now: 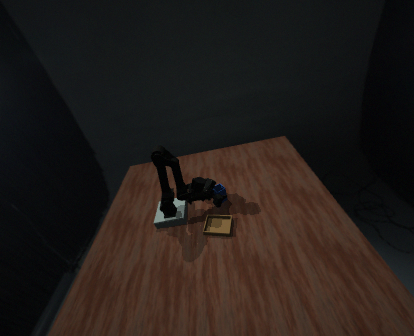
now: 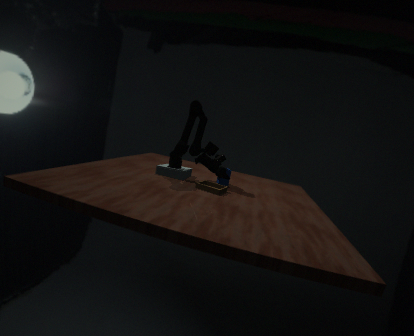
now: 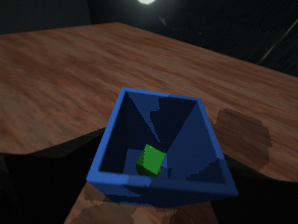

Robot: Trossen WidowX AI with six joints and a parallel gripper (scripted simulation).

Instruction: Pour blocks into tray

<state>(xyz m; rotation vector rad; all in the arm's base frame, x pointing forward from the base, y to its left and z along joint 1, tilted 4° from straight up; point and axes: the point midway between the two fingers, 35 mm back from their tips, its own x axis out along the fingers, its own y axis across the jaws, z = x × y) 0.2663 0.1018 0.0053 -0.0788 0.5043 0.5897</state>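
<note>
Right now the green block is 2 cm behind my gripper tip and 1 cm to the right of it. Also, from my gripper tip: blue cup: 2 cm below, 2 cm behind, 1 cm to the right.
</note>
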